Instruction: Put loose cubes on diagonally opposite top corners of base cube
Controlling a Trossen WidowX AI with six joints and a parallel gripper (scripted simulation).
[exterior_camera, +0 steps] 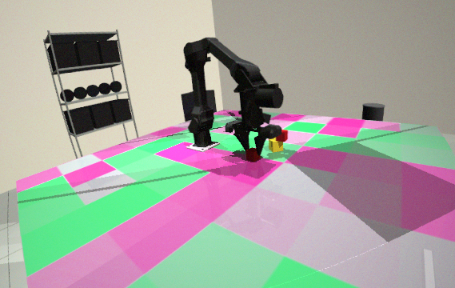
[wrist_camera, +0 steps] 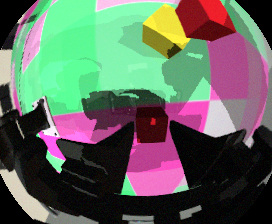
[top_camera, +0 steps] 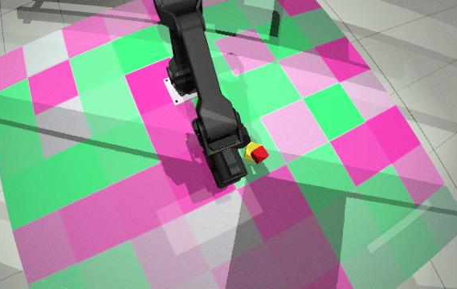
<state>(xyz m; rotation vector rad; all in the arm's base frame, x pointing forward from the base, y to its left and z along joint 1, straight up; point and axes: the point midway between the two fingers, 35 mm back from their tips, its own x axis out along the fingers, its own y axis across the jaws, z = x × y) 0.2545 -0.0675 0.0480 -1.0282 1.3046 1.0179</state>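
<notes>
My gripper tip is 100 mm to the right of the red cube, 70 mm short of it and 40 mm below it. Also, from my gripper tip: yellow cube (100 mm to the left, 50 mm ahead).
</notes>
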